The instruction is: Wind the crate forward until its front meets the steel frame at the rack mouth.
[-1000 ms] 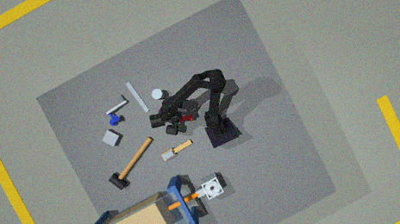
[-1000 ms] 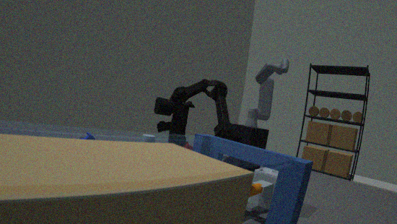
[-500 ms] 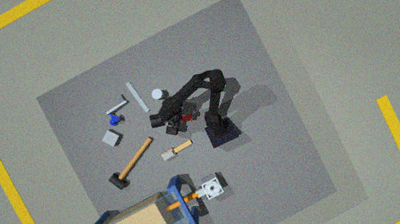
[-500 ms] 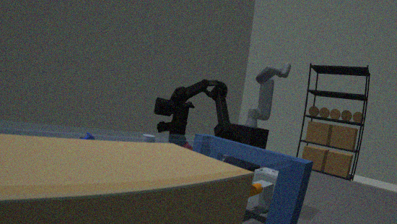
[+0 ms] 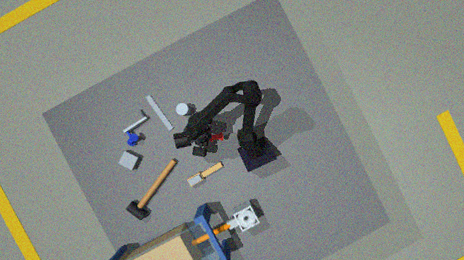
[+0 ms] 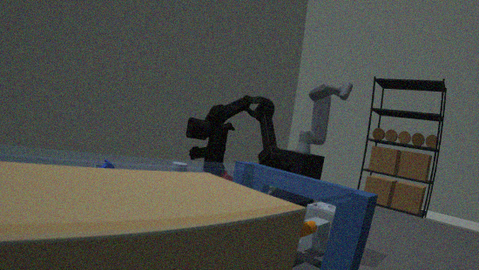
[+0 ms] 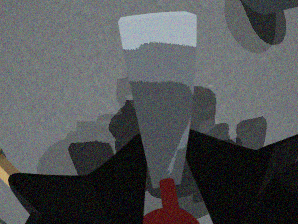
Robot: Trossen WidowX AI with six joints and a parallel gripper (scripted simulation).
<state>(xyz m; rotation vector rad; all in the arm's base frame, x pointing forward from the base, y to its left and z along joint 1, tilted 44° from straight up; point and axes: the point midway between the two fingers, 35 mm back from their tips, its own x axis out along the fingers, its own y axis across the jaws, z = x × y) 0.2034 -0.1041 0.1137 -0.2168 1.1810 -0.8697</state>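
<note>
My gripper tip is now 5 cm past the red knob, 3 cm to the right of it and 3 cm below it. The rest, counted from my gripper tip: brush 7 cm ahead, 18 cm to the left; then grey bar 17 cm ahead, 17 cm to the right, 1 cm below; then winch handle 1 cm behind, 2 cm above.
</note>
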